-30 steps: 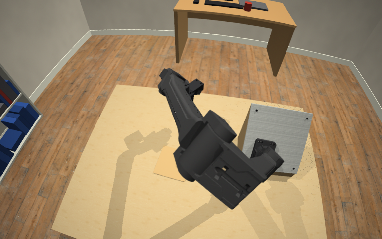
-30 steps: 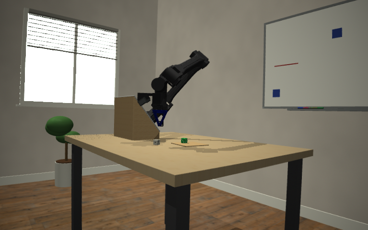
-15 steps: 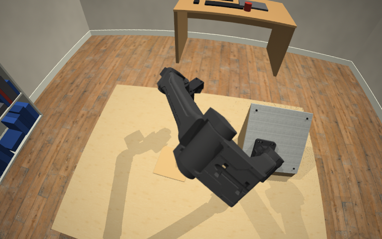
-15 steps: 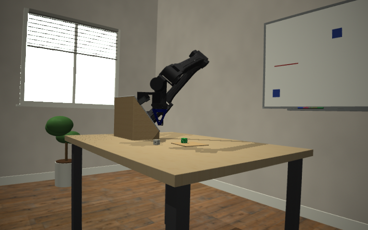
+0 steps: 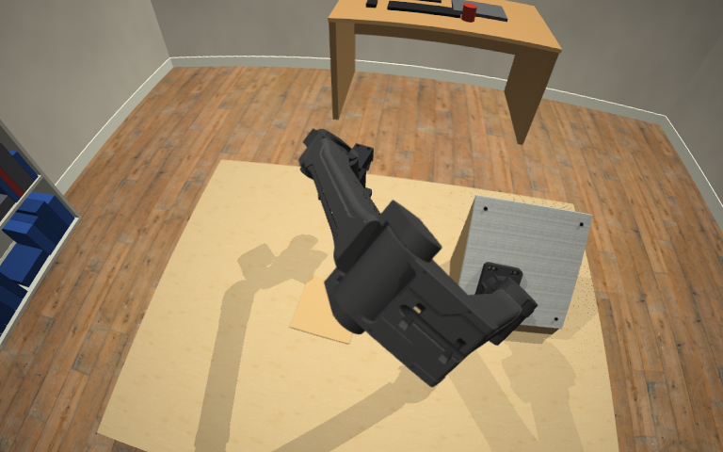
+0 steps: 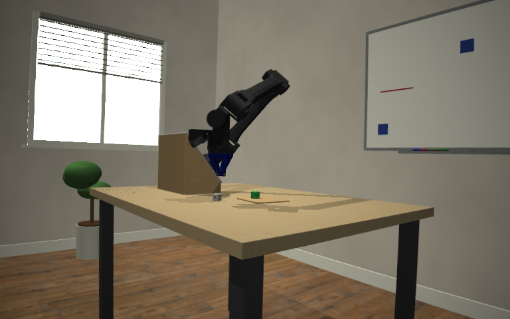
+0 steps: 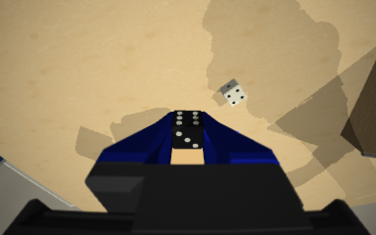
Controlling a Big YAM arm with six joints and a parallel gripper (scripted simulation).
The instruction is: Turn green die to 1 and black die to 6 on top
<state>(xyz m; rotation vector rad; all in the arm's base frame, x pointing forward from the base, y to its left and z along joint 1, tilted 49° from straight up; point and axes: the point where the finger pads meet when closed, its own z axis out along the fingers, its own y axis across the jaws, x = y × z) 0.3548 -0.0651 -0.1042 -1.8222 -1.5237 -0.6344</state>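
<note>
Now: hand right at the black die. From my hand the other things lie so: tan mat (190 mm to the left, 100 mm below); then white die (60 mm behind, 30 mm to the left, 90 mm below); then green die (40 mm behind, 180 mm to the left, 90 mm below).
</note>
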